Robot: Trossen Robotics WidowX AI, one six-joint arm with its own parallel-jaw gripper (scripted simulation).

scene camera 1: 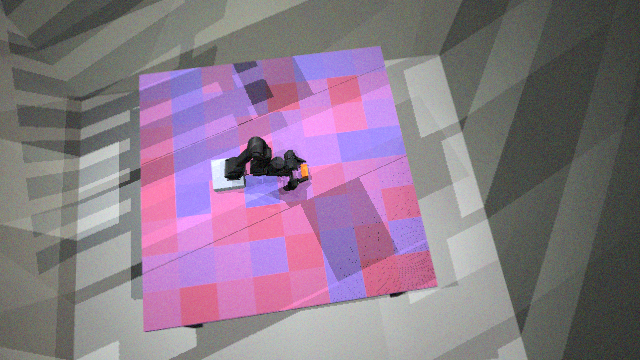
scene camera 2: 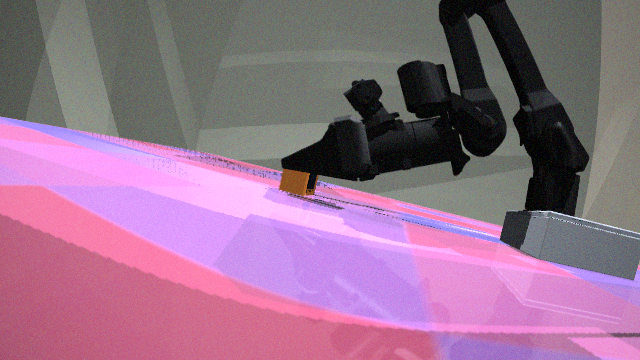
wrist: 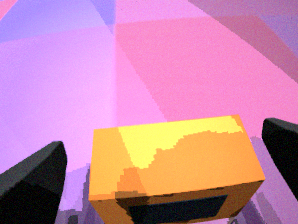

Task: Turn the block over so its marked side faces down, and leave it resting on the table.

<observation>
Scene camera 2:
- my gripper
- orange block
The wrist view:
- my gripper
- orange block
</observation>
